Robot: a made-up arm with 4 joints.
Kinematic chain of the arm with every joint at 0, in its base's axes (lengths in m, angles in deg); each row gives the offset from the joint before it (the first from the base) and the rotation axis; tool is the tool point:
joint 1: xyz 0 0 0.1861 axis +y
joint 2: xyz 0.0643 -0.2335 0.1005 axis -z
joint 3: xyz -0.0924 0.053 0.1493 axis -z
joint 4: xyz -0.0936 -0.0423 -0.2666 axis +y
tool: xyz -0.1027 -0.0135 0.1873
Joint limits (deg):
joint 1: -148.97..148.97
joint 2: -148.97..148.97
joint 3: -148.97..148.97
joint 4: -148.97..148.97
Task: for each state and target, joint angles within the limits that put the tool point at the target. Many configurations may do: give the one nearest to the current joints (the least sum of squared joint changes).
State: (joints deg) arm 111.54 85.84 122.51 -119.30
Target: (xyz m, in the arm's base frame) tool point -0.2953 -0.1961 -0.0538
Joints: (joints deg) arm 110.51 87.64 121.80 -116.61
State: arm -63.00 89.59 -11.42 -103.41
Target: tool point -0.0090 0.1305 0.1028
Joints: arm -49.43 77.56 -9.41 -69.48
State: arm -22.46 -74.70 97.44 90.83
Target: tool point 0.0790 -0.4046 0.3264
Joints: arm -23.92 -111.38 118.14 86.79
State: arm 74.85 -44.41 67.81 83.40
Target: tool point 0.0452 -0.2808 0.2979
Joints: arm 57.30 -3.16 82.44 86.09
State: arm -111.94 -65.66 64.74 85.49
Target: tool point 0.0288 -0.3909 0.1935
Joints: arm -106.40 -46.54 95.39 122.20
